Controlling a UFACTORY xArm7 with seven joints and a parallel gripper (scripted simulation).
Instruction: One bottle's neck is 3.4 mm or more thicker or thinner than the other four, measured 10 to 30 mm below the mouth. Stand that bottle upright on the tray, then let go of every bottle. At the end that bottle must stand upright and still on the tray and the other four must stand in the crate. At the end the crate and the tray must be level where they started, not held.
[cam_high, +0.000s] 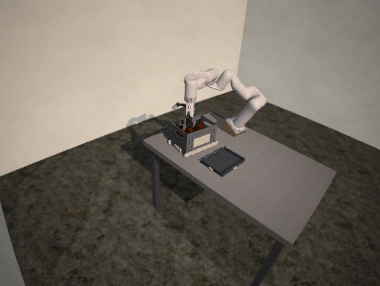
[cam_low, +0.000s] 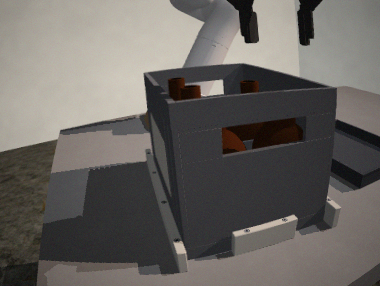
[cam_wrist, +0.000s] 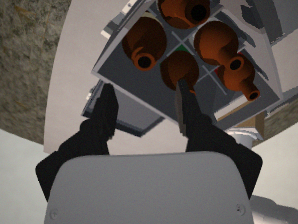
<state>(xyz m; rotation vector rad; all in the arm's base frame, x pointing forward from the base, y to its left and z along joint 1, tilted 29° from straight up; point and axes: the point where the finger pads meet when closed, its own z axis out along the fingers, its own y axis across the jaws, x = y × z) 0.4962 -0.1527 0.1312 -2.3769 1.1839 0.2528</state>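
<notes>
The dark grey crate is 90 mm behind my hand, 30 mm to the right of it and 150 mm below it. The rest, counted from my hand: dark flat tray 90 mm behind, 260 mm to the left, 230 mm below; glass bottle 190 mm behind, 60 mm to the right, 150 mm below.
</notes>
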